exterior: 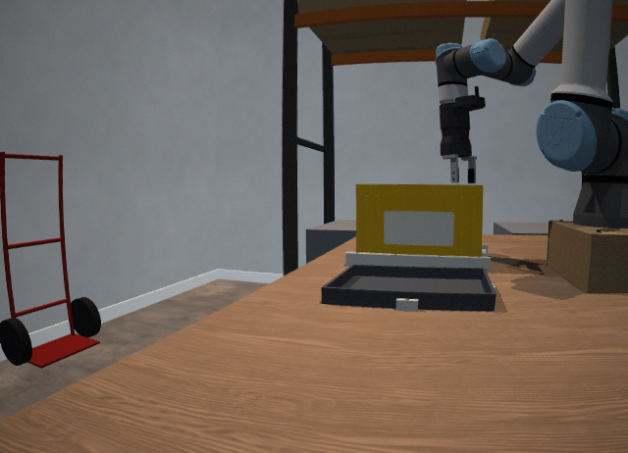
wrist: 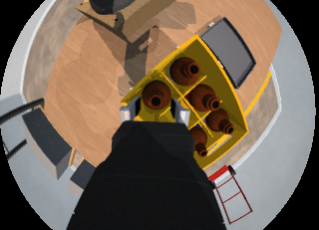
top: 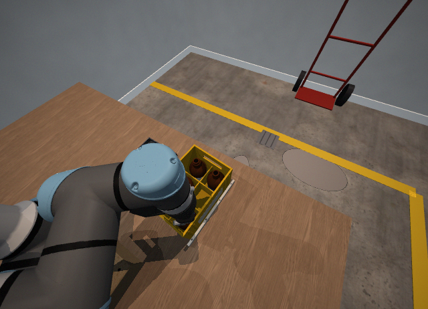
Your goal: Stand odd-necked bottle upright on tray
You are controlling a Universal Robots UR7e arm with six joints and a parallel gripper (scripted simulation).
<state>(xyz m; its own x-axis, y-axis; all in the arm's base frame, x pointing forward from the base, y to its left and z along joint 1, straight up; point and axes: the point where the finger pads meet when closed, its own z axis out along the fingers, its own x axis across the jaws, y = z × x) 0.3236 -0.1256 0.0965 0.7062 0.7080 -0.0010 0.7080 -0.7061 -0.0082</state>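
Now: hand 110 mm above the glass bottle. The rest, counted from my hand: dark tray (340 mm to the left, 190 mm below, 70 mm ahead); yellow crate (120 mm below, 90 mm ahead, 50 mm to the left).
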